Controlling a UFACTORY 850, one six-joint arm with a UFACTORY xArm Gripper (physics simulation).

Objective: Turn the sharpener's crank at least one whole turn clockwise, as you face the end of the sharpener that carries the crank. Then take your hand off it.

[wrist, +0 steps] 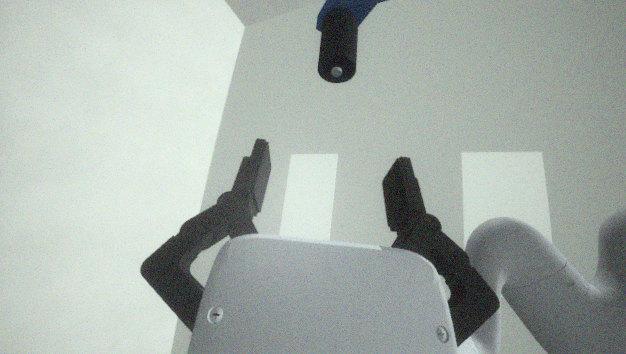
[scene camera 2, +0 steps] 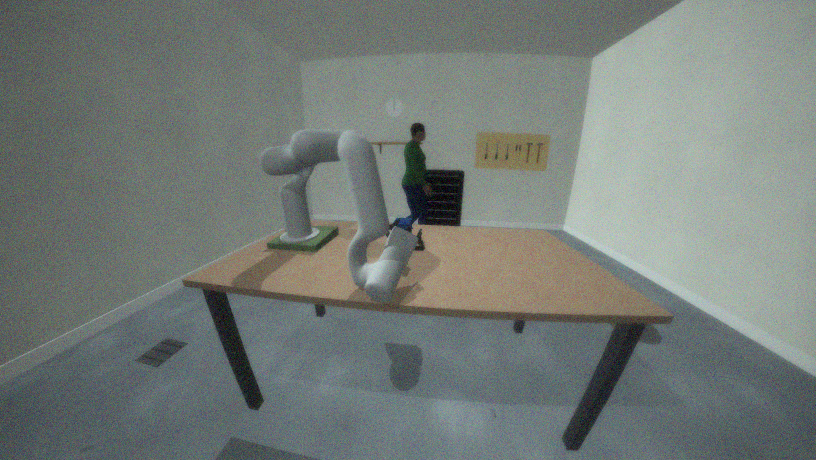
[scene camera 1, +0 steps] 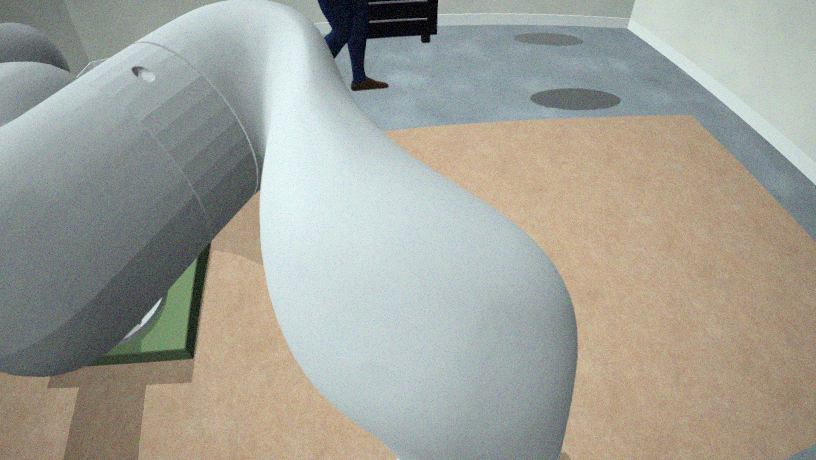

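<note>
My gripper (wrist: pixel 330 161) is open, with nothing between its fingers. In the wrist view, the crank's black cylindrical handle (wrist: pixel 338 47), with a round metal pin in its end, shows above and apart from the fingertips, roughly in line with the gap between them. A blue part of the sharpener (wrist: pixel 345 11) shows behind the handle at the top edge; the rest is out of view. In scene camera 2, a bit of bright blue (scene camera 2: pixel 403 221) shows behind the wrist, with a small dark part at its right that I cannot identify. The sharpener does not show in scene camera 1.
The arm (scene camera 1: pixel 411 257) (scene camera 2: pixel 365 188) covers much of scene camera 1. Its base stands on a green plate (scene camera 1: pixel 177 325) (scene camera 2: pixel 326 235) on the wooden table (scene camera 1: pixel 657 257) (scene camera 2: pixel 514 274). A person (scene camera 2: pixel 415 165) in green stands beyond the table, near a black cabinet (scene camera 2: pixel 448 197).
</note>
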